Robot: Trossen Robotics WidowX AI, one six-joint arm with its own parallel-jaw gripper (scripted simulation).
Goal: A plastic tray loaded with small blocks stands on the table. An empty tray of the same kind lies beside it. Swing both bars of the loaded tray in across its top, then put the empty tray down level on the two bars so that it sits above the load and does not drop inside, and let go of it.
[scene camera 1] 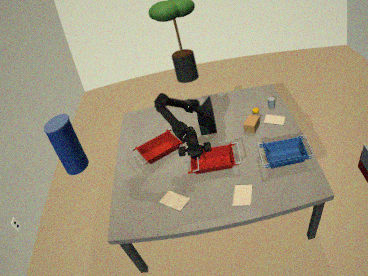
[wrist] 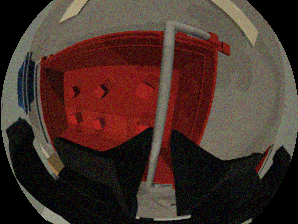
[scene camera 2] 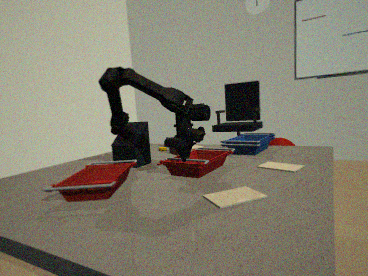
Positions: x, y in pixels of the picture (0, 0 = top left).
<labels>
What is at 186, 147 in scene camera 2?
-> My gripper.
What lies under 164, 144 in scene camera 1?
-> A red tray.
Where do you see a red tray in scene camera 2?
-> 94, 182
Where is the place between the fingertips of my gripper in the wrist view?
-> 162, 132
</labels>
